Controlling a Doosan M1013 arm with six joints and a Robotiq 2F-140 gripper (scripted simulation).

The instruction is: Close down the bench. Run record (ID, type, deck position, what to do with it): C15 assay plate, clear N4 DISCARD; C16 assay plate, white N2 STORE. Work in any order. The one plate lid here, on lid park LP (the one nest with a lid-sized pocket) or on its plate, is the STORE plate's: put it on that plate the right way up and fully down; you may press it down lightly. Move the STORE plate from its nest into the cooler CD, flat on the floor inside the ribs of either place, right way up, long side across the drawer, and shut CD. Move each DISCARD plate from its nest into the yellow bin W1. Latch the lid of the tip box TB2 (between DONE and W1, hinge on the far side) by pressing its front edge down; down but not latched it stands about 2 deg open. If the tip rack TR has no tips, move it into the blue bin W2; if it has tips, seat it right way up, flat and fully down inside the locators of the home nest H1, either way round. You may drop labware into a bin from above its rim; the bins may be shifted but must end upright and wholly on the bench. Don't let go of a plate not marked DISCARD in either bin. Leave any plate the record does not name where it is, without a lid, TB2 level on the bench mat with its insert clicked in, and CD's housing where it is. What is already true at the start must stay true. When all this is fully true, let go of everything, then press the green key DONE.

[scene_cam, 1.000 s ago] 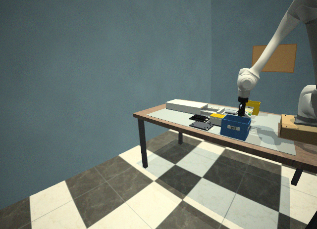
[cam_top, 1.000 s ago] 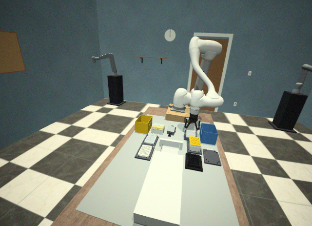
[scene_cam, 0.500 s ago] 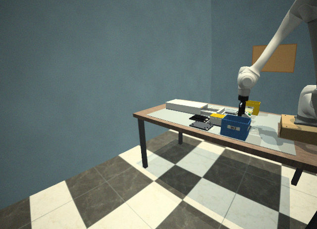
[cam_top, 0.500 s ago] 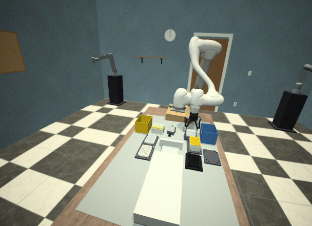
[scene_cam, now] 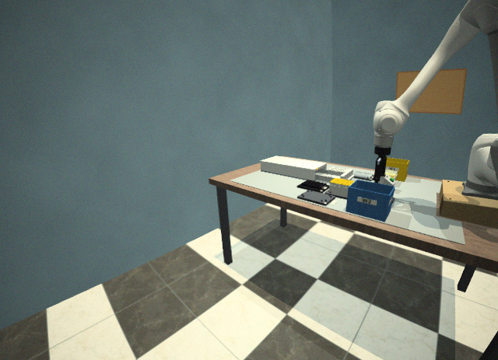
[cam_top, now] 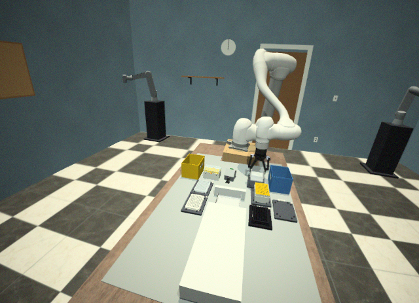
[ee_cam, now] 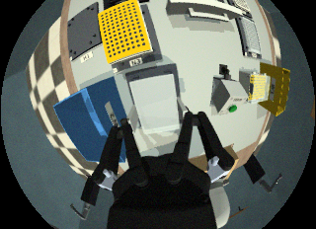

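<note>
The white plate lies 380 mm ahead of my hand, 320 mm to the right of it and 60 mm below it. Also, from my hand: clear plate lid: 20 mm below; then blue bin W2: 20 mm behind, 160 mm to the left, 40 mm below; then yellow-topped tip rack: 170 mm ahead, 40 mm to the left, 20 mm below.
</note>
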